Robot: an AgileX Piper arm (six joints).
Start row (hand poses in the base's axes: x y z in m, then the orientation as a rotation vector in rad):
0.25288, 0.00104, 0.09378, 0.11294, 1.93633, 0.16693
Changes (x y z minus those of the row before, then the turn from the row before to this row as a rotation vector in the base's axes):
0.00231, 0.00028, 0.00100, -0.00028, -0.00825, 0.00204
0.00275, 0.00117, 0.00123, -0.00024, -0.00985, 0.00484
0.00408, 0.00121, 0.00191, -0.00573, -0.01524, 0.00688
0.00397, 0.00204, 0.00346, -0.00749, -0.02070, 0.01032
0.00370, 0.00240, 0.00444, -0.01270, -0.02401, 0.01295
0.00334, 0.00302, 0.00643, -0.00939, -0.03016, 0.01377
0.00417, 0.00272, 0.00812, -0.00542, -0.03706, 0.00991
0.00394, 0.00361, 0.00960, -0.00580, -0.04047, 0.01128
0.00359, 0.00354, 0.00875, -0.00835, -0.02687, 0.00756
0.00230, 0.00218, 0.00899, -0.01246, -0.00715, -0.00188
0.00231, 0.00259, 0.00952, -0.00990, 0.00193, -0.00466
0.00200, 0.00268, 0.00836, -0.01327, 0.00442, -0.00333
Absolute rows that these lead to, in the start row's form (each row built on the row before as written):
0.25519, 0.00132, 0.09478, 0.10994, 1.92830, 0.16824
0.25794, 0.00249, 0.09601, 0.10412, 1.91890, 0.17149
0.26202, 0.00370, 0.09792, 0.09214, 1.90465, 0.17095
0.26599, 0.00574, 0.10138, 0.07523, 1.88528, 0.17113
0.26969, 0.00814, 0.10582, 0.05211, 1.86306, 0.16821
0.27303, 0.01116, 0.11225, 0.03012, 1.83437, 0.16891
0.27720, 0.01388, 0.12037, 0.01402, 1.79823, 0.17041
0.28114, 0.01749, 0.12997, -0.00368, 1.75869, 0.17240
0.28473, 0.02103, 0.13872, -0.01862, 1.73277, 0.16979
0.28703, 0.02321, 0.14771, -0.02671, 1.72667, 0.15737
0.28934, 0.02580, 0.15723, -0.02983, 1.72935, 0.14545
0.29134, 0.02848, 0.16559, -0.03641, 1.73473, 0.13168

